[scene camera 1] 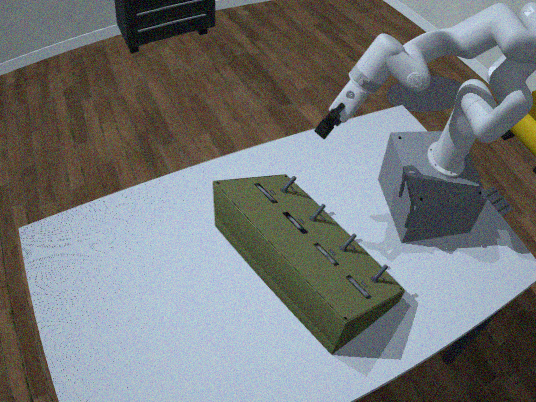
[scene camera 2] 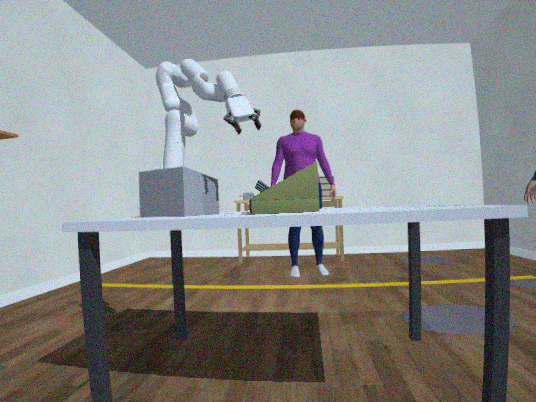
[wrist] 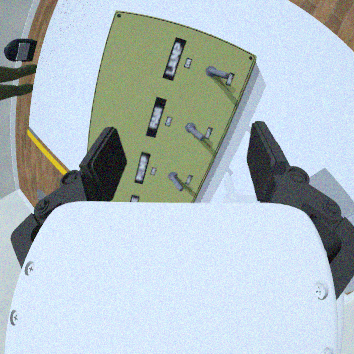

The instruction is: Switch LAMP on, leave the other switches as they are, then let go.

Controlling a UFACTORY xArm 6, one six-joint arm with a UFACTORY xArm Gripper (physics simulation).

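Seen in the pictures: gripper, between the fingertips: (scene camera 1: 326, 128) (scene camera 2: 250, 130) (wrist: 183, 140); arm's base, origin of its link: (scene camera 1: 445, 159) (scene camera 2: 172, 175).
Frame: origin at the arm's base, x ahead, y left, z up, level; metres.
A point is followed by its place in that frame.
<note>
An olive sloped switch box (scene camera 1: 250, 230) @(y -0.108, x 0.610, z -0.029 m) (scene camera 2: 295, 197) @(y -0.277, x 0.533, z -0.131 m) (wrist: 117, 90) @(y -0.119, x 0.567, z -0.021 m) stands on the table with a row of grey levers. The LAMP label (wrist: 174, 59) @(y -0.207, x 0.496, z -0.060 m) is at the top end in the wrist view. The LAMP lever (wrist: 218, 73) @(y -0.213, x 0.413, z -0.063 m) (scene camera 1: 288, 184) @(y -0.211, x 0.422, z -0.072 m) beside it is at the upper-left end of the row in scene camera 1. It appears to lean away from its label, towards the box's lever-side edge, like the other levers. My gripper (scene camera 1: 325, 131) @(y -0.153, x 0.372, z 0.153 m) (scene camera 2: 249, 129) @(y -0.153, x 0.372, z 0.153 m) (wrist: 183, 140) @(y -0.153, x 0.372, z 0.153 m) is open and empty, high above the box and apart from all levers.
A second lever (wrist: 196, 131) @(y -0.099, x 0.405, z -0.066 m) (scene camera 1: 317, 212) @(y -0.092, x 0.414, z -0.071 m) and a third lever (wrist: 175, 181) @(y 0.021, x 0.401, z -0.069 m) (scene camera 1: 347, 242) @(y 0.026, x 0.407, z -0.072 m) follow along the row, then a fourth lever (scene camera 1: 380, 274) @(y 0.150, x 0.397, z -0.072 m). The grey robot pedestal (scene camera 1: 445, 210) @(y 0.112, x 0.103, z -0.053 m) (scene camera 2: 160, 192) @(y -0.110, x -0.021, z -0.083 m) stands on the lever side. A person (scene camera 2: 300, 152) stands beyond the table (scene camera 2: 400, 214) @(y -0.544, x 0.807, z -0.197 m).
</note>
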